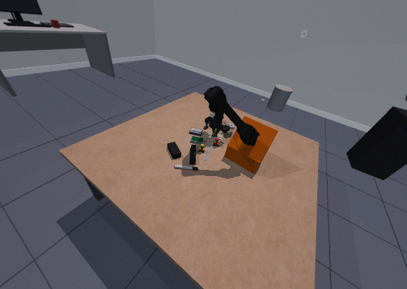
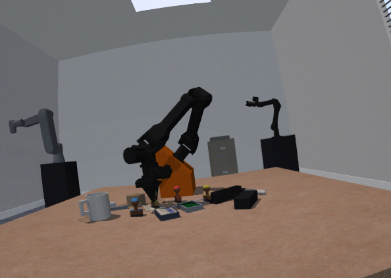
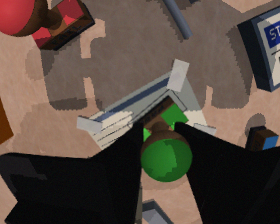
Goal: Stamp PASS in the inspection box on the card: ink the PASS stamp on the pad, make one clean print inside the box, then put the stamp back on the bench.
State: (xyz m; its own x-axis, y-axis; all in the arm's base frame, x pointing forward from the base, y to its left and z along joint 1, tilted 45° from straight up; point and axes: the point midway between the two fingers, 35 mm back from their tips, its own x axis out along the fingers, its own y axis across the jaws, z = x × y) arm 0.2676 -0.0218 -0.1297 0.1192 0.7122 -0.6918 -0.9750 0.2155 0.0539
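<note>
My gripper tip is right at the green-knobbed stamp. Also, from my gripper tip: red-knobbed stamp: 50 mm behind, 90 mm to the left; then card: 10 mm behind, 10 mm to the right, 30 mm below; then blue-knobbed stamp: 100 mm ahead, 50 mm to the right.
</note>
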